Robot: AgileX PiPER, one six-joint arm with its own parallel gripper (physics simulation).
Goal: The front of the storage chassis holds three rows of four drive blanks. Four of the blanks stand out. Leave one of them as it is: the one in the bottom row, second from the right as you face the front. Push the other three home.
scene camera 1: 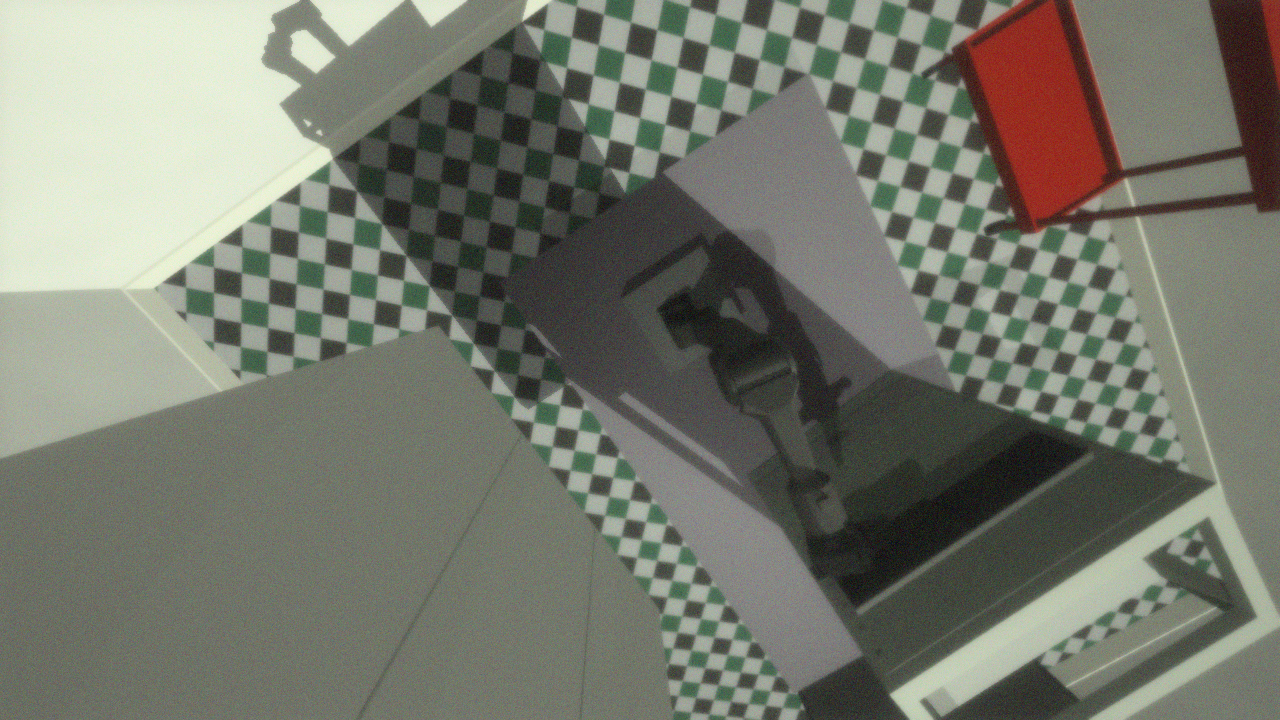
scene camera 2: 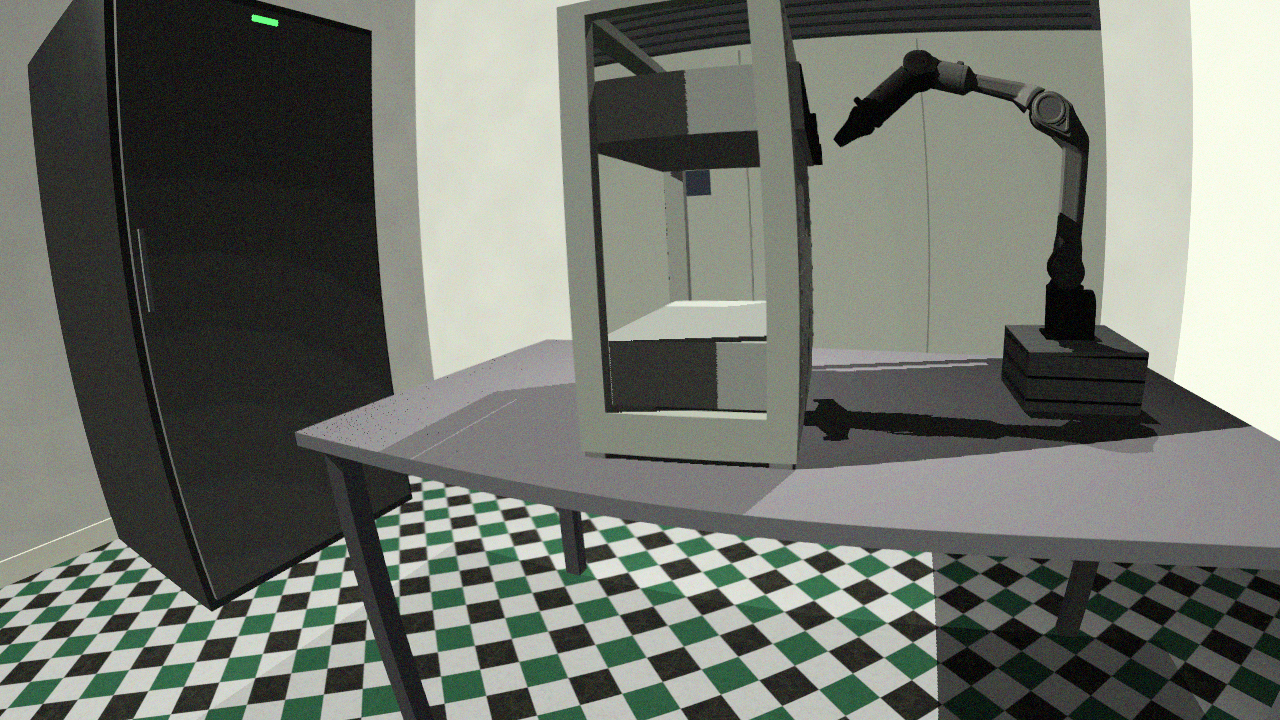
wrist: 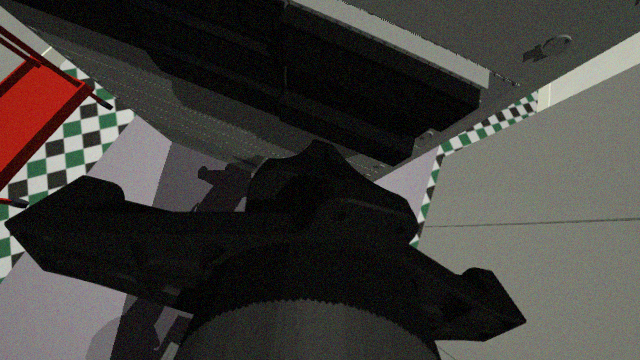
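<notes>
The storage chassis (scene camera 2: 675, 102) sits high in the rack, its dark front facing my arm. In the wrist view, its front (wrist: 370, 60) is nearly black, with a seam across it. Dark parts (scene camera 2: 812, 138) project from the front in scene camera 2, at different depths; separate blanks, rows and columns cannot be told apart. The black front also shows in scene camera 1 (scene camera 1: 975, 505). My gripper (scene camera 1: 839, 565) (scene camera 2: 839, 140) (wrist: 318, 155) is shut and empty, its tip pointing down toward the front with a small gap beside the lower projecting part. It hides part of the front in the wrist view.
The pale rack (scene camera 1: 1239, 555) (scene camera 2: 783, 268) stands on the grey table (scene camera 1: 805, 134) (scene camera 2: 984, 492). The arm's base block (scene camera 2: 1074, 376) stands on the table facing the rack. A red chair (scene camera 1: 1038, 116) (wrist: 40, 110) is off the table's side. A dark cabinet (scene camera 2: 250, 268) stands behind the rack.
</notes>
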